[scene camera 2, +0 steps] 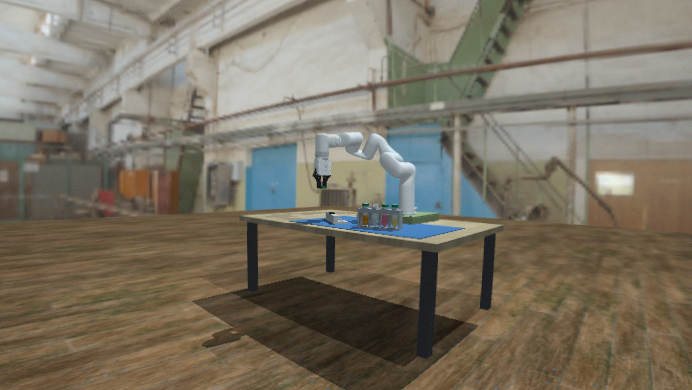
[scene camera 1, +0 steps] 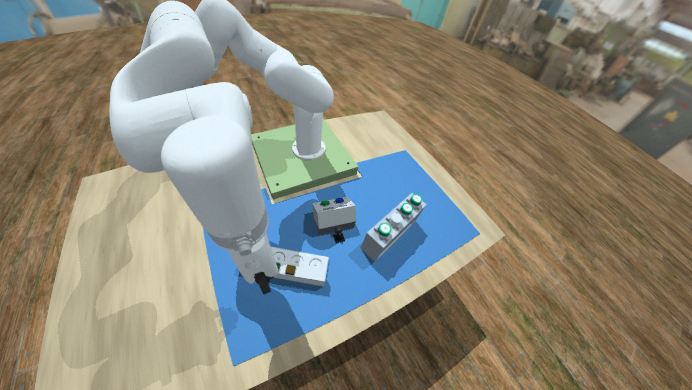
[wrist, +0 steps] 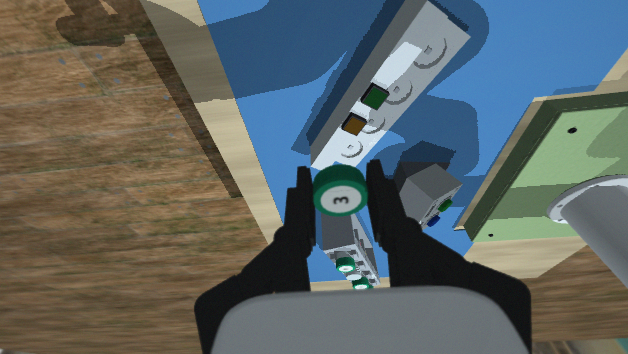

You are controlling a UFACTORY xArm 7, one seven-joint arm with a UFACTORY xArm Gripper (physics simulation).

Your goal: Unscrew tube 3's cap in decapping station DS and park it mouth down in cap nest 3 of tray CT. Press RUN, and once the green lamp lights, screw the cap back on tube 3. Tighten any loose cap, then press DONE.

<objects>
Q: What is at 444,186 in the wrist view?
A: A grey button box.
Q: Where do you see a blue mat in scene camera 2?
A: At 417,231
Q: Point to a blue mat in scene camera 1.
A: At 253,323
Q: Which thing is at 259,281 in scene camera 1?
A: My gripper.
</objects>
